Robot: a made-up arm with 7 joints. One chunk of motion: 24 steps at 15 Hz.
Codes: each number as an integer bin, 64 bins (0 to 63) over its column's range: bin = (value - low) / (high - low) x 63, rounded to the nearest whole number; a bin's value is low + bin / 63 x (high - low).
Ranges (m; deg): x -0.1..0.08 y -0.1..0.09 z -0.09..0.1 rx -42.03..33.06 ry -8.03..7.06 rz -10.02..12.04
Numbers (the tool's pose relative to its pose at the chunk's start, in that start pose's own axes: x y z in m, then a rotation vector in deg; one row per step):
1: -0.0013 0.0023 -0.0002 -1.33 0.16 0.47
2: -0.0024 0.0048 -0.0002 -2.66 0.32 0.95
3: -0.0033 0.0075 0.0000 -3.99 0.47 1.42
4: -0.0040 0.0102 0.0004 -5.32 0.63 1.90
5: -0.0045 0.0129 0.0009 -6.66 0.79 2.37
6: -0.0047 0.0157 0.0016 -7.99 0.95 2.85
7: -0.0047 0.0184 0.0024 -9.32 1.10 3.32
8: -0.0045 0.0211 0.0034 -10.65 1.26 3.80
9: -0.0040 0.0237 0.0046 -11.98 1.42 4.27
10: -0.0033 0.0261 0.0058 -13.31 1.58 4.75
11: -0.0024 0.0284 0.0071 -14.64 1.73 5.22
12: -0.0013 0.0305 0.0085 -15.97 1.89 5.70
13: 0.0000 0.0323 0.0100 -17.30 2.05 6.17
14: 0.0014 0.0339 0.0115 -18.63 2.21 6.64
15: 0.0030 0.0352 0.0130 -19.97 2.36 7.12
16: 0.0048 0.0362 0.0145 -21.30 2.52 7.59
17: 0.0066 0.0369 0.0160 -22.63 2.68 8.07
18: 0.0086 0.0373 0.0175 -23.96 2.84 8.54
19: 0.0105 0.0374 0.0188 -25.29 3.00 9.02
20: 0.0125 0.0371 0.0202 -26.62 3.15 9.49
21: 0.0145 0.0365 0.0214 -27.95 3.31 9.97
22: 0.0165 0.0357 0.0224 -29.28 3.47 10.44
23: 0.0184 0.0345 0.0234 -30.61 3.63 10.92
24: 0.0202 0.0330 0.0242 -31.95 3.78 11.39
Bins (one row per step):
1: 35 34 30 34 34 30
2: 34 35 30 33 35 31
3: 34 36 30 32 35 33
4: 34 37 30 31 36 34
5: 33 37 30 30 37 35
6: 33 38 30 29 37 37
7: 33 39 31 27 38 38
8: 33 40 31 26 39 39
9: 34 41 31 25 39 41
10: 34 42 32 24 40 42
11: 34 43 32 23 41 44
12: 35 43 33 22 41 45
13: 35 44 33 21 42 46
14: 35 44 34 20 43 48
15: 36 45 34 19 43 49
16: 37 45 35 17 44 50
17: 37 45 35 16 45 52
18: 38 46 36 15 45 53
19: 39 46 36 14 46 54
20: 39 45 37 13 47 56
21: 40 45 37 12 47 57
22: 41 45 37 11 48 58
23: 41 45 38 10 49 60
24: 42 44 38 8 49 61

